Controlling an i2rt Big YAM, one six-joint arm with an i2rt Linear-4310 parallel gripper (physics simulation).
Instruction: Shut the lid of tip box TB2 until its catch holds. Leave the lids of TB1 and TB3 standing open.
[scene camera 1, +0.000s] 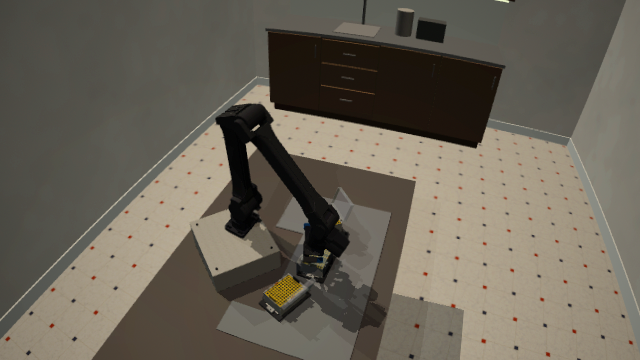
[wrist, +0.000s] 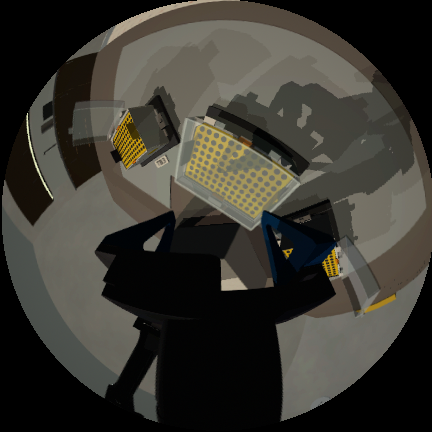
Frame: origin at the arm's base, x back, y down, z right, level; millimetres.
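Seen in the pictures: gripper, fingertip midpoint: (scene camera 1: 310, 248) (wrist: 217, 215); arm's base, origin of the base link: (scene camera 1: 242, 223).
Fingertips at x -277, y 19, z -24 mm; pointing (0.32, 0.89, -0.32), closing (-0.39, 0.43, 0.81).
Pixels of each thing's top centre, then the offset from my fingertips to it. "pt": a spot on its surface instead. Level surfaces: height alone.
- middle box, middle of its top: (wrist: 218, 188) (scene camera 1: 315, 250) dx -13, dy +21, dz -16 mm
- TB3, middle of its top: (wrist: 124, 150) dx +42, dy +32, dz -211 mm
- TB1, middle of its top: (wrist: 313, 272) (scene camera 1: 284, 287) dx +5, dy +24, dz +181 mm
- grey mat, its level: dy +98 mm
- small TB3 label, surface spot: (wrist: 161, 161) pt dx +77, dy +96, dz -167 mm
TB2, the middle box (scene camera 1: 314, 271) (wrist: 260, 137), has its clear lid (wrist: 215, 201) over the yellow tip rack; whether it is fully down or its catch holds cannot be told. My gripper (scene camera 1: 313, 243) (wrist: 217, 215) is open and empty above and beside TB2, with one blue fingertip close to a lid corner in the wrist view. TB3 (wrist: 152, 127) stands with its clear lid (scene camera 1: 342, 198) (wrist: 95, 121) open; the arm mostly hides this box in the scene view. TB1 (scene camera 1: 284, 292) (wrist: 331, 262) also has its clear lid (wrist: 359, 277) open, and a finger partly covers the box in the wrist view.
The boxes stand on a grey mat (scene camera 1: 372, 227) (wrist: 145, 60) over a brown floor area (scene camera 1: 395, 187). The arm's pale base block (scene camera 1: 240, 250) is beside them. A small TB3 label (wrist: 161, 161) lies by that box. A dark cabinet (scene camera 1: 405, 90) stands at the back wall.
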